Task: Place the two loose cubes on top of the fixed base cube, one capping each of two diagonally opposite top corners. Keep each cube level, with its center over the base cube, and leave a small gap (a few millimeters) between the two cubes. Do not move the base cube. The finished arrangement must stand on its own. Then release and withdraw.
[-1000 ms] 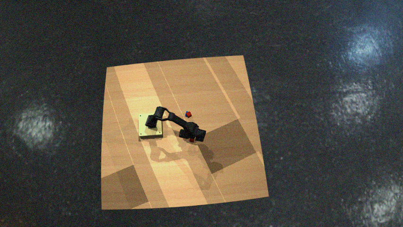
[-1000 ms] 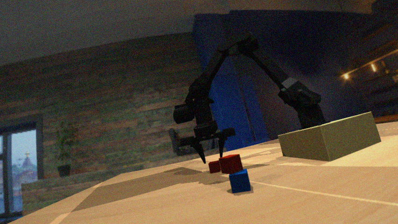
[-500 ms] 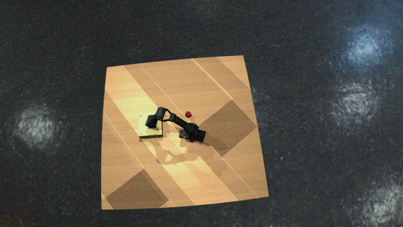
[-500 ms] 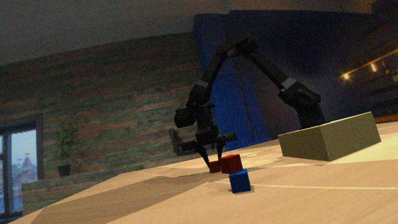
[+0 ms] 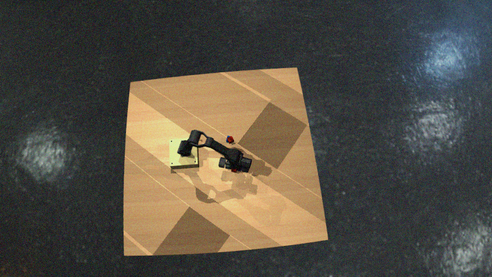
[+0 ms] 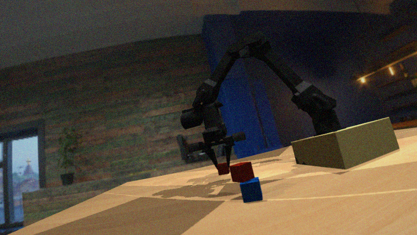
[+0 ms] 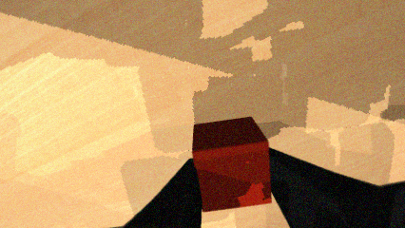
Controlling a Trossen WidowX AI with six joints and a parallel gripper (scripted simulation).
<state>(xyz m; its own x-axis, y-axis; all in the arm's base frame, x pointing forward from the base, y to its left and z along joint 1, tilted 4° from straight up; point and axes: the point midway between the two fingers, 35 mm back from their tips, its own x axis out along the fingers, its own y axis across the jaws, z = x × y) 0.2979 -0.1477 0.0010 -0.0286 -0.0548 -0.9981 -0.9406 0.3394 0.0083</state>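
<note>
Now: the blue cube 220 mm to the left of my gripper tip and 20 mm below it.
</note>
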